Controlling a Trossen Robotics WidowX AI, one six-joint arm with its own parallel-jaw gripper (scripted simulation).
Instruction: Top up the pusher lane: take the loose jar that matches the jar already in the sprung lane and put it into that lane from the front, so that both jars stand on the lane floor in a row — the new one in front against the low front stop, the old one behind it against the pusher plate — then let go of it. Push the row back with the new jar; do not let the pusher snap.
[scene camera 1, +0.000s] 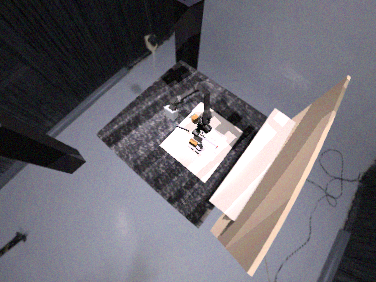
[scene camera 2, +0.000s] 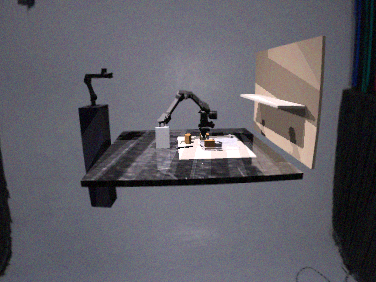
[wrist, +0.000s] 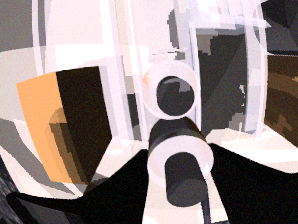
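Pale jar (wrist: 179, 158), 8 cm from the lens. Orange-brown block (wrist: 65, 111), 9 cm from the lens. My gripper (wrist: 177, 152), 10 cm from the lens.
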